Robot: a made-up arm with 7 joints. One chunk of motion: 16 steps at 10 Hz.
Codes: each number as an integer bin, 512 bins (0 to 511) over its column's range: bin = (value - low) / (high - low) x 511, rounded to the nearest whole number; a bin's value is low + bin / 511 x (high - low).
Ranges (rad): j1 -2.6..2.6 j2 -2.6..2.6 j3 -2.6..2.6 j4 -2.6..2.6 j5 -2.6..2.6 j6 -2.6..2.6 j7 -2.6..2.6
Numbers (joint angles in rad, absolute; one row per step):
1: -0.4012 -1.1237 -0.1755 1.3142 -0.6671 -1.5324 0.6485
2: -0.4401 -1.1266 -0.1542 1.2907 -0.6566 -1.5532 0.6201
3: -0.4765 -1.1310 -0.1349 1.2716 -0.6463 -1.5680 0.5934
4: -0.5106 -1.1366 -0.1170 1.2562 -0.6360 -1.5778 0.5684
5: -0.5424 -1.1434 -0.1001 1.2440 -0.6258 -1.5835 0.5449
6: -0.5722 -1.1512 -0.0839 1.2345 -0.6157 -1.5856 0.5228
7: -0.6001 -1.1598 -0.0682 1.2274 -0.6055 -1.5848 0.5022
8: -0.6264 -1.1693 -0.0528 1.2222 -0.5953 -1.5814 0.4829
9: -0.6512 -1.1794 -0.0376 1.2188 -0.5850 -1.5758 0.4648
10: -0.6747 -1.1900 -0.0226 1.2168 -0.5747 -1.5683 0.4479
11: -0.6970 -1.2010 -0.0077 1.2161 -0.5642 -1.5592 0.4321
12: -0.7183 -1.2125 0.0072 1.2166 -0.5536 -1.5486 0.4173
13: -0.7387 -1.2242 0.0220 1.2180 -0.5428 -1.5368 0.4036
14: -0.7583 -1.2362 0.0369 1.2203 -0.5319 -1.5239 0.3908
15: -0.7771 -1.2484 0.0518 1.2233 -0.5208 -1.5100 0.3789
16: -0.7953 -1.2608 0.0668 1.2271 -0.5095 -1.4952 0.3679
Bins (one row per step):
1: 216 145 238 385 190 105 319
2: 212 145 240 382 191 103 316
3: 209 144 242 380 192 101 314
4: 205 144 244 379 193 100 311
5: 202 143 246 378 194 100 309
6: 199 142 247 377 195 100 307
7: 197 142 249 376 196 100 305
8: 194 141 250 376 197 100 303
9: 192 140 252 375 198 101 301
10: 189 139 253 375 199 101 300
11: 187 137 255 375 200 102 298
12: 185 136 256 375 201 103 297
13: 183 135 258 375 202 104 295
14: 181 134 259 375 203 106 294
15: 179 133 261 376 204 107 293
16: 177 132 262 376 205 109 292

